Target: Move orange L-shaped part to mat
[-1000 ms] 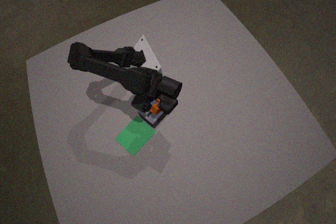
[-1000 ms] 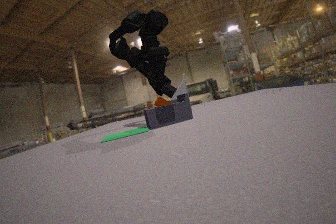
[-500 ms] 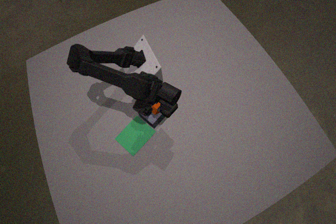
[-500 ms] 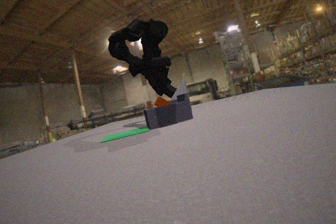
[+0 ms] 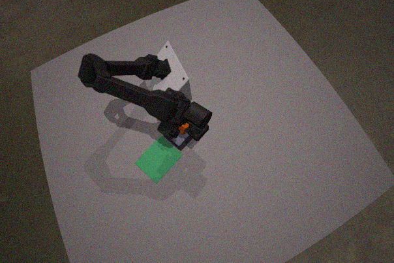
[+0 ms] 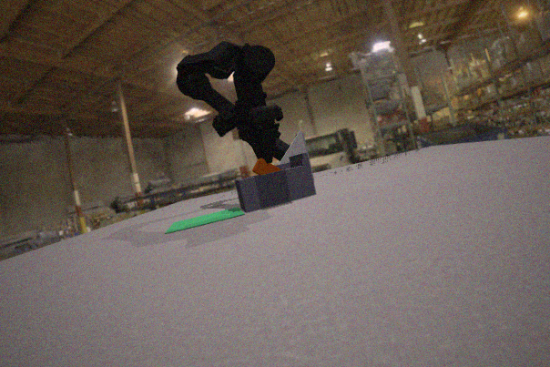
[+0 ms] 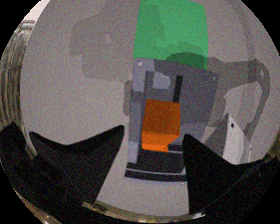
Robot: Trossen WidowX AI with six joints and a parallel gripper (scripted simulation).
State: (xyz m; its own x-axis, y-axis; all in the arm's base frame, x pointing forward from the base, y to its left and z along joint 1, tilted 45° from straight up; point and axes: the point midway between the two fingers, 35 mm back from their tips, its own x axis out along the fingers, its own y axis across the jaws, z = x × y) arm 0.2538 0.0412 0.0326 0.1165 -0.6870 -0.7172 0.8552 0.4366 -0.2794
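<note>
My gripper tip is now 3 cm past the orange L-shaped part, 2 cm to the right of it and 4 cm above it. From my gripper tip the other things lie so: green mat (6 cm ahead, 13 cm to the right, 10 cm below).
</note>
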